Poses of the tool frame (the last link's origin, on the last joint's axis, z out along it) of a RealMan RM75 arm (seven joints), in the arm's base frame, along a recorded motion.
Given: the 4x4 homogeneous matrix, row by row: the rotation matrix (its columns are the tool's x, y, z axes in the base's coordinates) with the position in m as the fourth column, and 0 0 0 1 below. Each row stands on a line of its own.
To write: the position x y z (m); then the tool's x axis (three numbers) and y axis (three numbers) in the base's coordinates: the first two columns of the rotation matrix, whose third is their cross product. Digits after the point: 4 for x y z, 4 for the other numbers.
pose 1, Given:
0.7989 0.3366 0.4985 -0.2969
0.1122 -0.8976 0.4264 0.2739
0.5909 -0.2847 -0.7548 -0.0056
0 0 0 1
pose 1, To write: -0.2969 0.2739 -0.0056 0.7989 0.1122 0.5909 0.3366 -0.8976 -0.2847
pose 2, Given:
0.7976 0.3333 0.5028 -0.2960
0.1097 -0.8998 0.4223 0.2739
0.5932 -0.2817 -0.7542 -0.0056
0 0 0 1
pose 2, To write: -0.2960 0.2739 -0.0056 0.7976 0.1097 0.5932 0.3333 -0.8998 -0.2817
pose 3, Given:
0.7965 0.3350 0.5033 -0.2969
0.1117 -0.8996 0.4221 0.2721
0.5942 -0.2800 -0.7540 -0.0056
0 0 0 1
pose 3, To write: -0.2969 0.2721 -0.0056 0.7965 0.1117 0.5942 0.3350 -0.8996 -0.2800
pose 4, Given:
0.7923 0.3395 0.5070 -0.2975
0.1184 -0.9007 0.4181 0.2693
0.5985 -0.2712 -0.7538 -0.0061
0 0 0 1
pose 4, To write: -0.2975 0.2693 -0.0061 0.7923 0.1184 0.5985 0.3395 -0.9007 -0.2712
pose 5, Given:
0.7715 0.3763 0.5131 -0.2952
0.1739 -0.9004 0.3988 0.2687
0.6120 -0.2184 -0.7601 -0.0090
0 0 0 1
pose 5, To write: -0.2952 0.2687 -0.0090 0.7715 0.1739 0.6120 0.3763 -0.9004 -0.2184
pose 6, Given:
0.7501 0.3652 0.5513 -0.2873
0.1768 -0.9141 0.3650 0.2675
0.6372 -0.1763 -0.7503 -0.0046
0 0 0 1
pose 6, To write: -0.2873 0.2675 -0.0046 0.7501 0.1768 0.6372 0.3652 -0.9141 -0.1763
